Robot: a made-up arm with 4 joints. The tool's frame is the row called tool. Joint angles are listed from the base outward.
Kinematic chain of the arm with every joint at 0, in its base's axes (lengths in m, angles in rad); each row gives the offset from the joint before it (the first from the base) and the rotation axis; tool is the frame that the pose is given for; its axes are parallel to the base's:
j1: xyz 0 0 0.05 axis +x
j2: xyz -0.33 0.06 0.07 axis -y
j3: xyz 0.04 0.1 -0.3 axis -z
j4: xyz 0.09 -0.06 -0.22 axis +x
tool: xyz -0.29 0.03 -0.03
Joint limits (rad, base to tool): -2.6..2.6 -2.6..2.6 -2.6..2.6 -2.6..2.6
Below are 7 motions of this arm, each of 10 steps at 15 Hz.
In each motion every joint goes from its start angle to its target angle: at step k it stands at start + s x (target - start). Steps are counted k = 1, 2, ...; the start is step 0. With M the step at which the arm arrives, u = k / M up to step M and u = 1 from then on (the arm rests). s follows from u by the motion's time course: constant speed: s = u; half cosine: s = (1 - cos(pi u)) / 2; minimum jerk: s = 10 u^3 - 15 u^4 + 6 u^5.
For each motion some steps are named. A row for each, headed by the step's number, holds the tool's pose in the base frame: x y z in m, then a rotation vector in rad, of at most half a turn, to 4 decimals.
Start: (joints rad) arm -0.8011 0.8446 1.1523 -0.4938
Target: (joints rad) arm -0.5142 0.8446 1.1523 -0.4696
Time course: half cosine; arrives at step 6
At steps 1, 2, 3, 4, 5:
1: 0.0328 -0.0283 -0.4374 -0.6025 -0.9008 -0.9670
2: 0.0329 -0.0025 -0.4381 -0.5542 -0.8748 -0.9856
3: 0.0330 0.0327 -0.4369 -0.4880 -0.8390 -1.0103
4: 0.0331 0.0677 -0.4332 -0.4217 -0.8029 -1.0341
5: 0.0331 0.0931 -0.4289 -0.3732 -0.7763 -1.0510

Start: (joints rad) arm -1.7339 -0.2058 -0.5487 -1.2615
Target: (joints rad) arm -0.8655 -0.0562 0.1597 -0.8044
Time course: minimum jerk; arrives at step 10
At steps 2, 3, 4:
2: -0.5341 -0.4549 0.1073 -2.7707 0.4309 0.6457
3: -0.5384 -0.4602 0.0533 -2.6726 0.3637 0.5378
4: -0.5429 -0.4573 -0.0283 -2.5136 0.2784 0.3876

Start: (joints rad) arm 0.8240 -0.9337 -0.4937 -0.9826
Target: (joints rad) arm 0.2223 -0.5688 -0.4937 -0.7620
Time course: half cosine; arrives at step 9
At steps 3, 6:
3: -0.8192 0.1464 -0.1221 -0.0268 0.2410 0.9133
6: -0.7594 0.1228 -0.2334 -0.2575 0.2693 0.7574

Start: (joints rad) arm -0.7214 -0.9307 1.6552 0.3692
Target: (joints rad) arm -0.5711 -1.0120 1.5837 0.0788
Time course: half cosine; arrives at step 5
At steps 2, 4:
2: -0.7562 0.1190 -0.3814 -1.0747 -0.0237 -1.7170
4: -0.7821 0.1691 -0.3473 -1.1520 0.2516 -1.6896

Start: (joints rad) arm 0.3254 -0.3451 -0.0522 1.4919
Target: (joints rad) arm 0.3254 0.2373 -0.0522 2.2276
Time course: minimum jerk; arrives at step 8
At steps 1, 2, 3, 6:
1: -0.6416 0.2246 -0.2356 1.8180 0.3554 -0.1657
2: -0.6195 0.2272 -0.2490 1.8858 0.3054 -0.1442
3: -0.5747 0.2308 -0.2723 2.0174 0.2101 -0.0913
6: -0.4003 0.2301 -0.3247 2.4634 -0.0876 0.2248

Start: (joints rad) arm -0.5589 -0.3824 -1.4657 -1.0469
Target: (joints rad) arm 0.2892 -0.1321 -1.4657 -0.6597
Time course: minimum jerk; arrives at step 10
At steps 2, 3, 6, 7, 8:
2: -0.4491 -0.2773 -0.3513 -0.9672 -0.0829 1.5477
3: -0.4361 -0.2414 -0.3769 -0.8837 -0.1415 1.5291
6: -0.3713 -0.0353 -0.4472 -0.4645 -0.4159 1.4256
7: -0.3518 0.0303 -0.4481 -0.3384 -0.4935 1.3913
8: -0.3386 0.0747 -0.4434 -0.2522 -0.5455 1.3670

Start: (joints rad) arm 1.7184 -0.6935 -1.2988 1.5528
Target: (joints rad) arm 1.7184 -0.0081 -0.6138 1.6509
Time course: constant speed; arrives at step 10
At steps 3, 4, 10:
3: -0.5816 0.3517 0.0704 -2.2932 -0.4818 -1.4531
4: -0.5637 0.3616 0.0766 -2.3844 -0.4275 -1.3896
10: -0.4387 0.4096 0.1293 -2.7839 0.0186 -0.8880

